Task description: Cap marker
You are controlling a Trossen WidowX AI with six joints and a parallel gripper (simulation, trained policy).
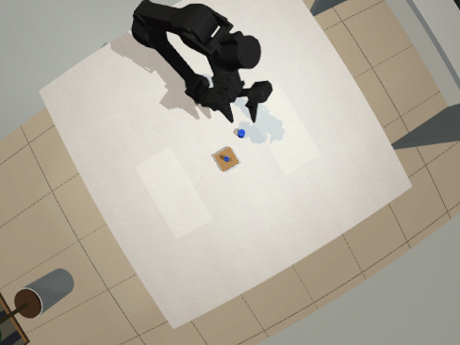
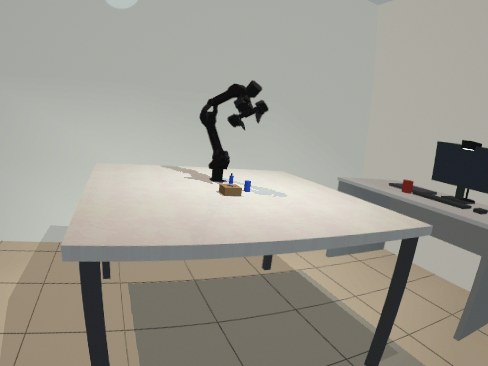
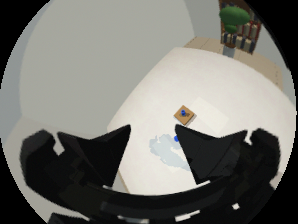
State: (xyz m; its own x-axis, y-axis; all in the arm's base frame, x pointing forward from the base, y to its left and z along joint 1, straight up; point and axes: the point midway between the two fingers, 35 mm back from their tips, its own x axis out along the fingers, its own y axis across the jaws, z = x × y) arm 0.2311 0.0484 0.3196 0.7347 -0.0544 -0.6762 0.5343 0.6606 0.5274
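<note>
My gripper tip is 1 cm past the blue cap, 2 cm to the right of it and 27 cm above it. The rest, counted from my gripper tip: brown holder block (5 cm ahead, 9 cm to the right, 28 cm below).
</note>
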